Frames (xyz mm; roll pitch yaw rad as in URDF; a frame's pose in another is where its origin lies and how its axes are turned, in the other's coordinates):
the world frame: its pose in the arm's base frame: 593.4 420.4 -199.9 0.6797 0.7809 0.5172
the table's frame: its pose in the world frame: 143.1 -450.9 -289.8 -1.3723 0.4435 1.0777
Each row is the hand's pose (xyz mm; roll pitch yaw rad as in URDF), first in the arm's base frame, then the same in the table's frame.
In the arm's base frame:
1: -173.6 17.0 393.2 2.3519 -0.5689 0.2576
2: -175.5 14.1 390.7 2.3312 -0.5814 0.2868
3: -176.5 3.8 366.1 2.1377 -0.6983 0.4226
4: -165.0 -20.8 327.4 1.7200 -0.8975 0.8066
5: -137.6 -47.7 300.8 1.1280 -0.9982 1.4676
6: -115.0 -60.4 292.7 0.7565 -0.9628 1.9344
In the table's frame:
1: -274.3 229.1 1181.7 2.5931 -0.2276 -1.5174
2: -276.5 232.1 1179.6 2.5833 -0.2457 -1.4961
3: -282.0 243.1 1155.9 2.4473 -0.3881 -1.4200
4: -299.9 249.3 1112.6 2.2063 -0.6736 -1.2226
5: -323.4 236.9 1074.2 1.8775 -0.9771 -0.8466
6: -336.1 220.5 1056.6 1.5188 -1.1324 -0.4157

